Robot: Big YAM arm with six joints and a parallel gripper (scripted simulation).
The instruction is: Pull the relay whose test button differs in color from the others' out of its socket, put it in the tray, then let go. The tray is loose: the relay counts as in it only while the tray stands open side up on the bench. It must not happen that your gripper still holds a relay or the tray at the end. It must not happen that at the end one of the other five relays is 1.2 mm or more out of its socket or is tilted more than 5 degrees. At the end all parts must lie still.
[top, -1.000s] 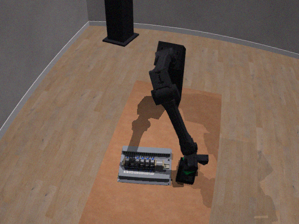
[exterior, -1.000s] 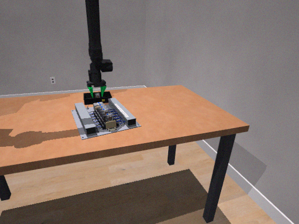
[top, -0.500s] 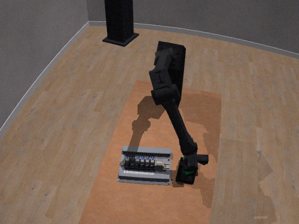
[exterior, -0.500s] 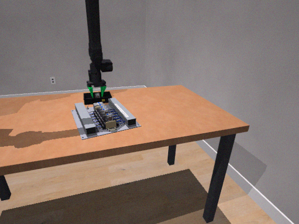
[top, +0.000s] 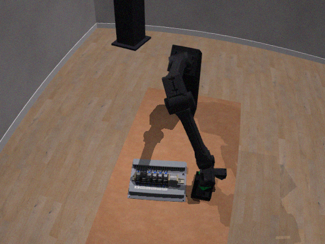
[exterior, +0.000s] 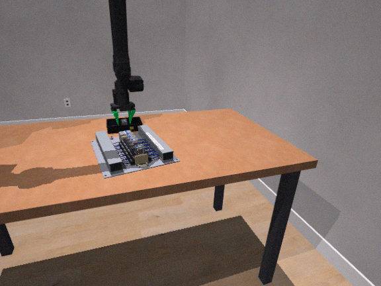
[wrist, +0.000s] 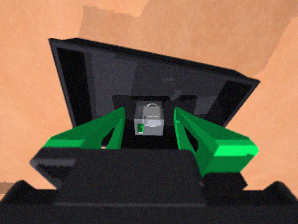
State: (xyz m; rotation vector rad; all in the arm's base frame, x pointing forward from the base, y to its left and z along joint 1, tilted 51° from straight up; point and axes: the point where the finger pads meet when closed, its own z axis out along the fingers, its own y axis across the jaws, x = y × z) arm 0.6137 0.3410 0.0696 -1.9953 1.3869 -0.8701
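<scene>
The grey relay lies right at my hand. From my hand the other things lie so: black tray 10 mm below.
</scene>
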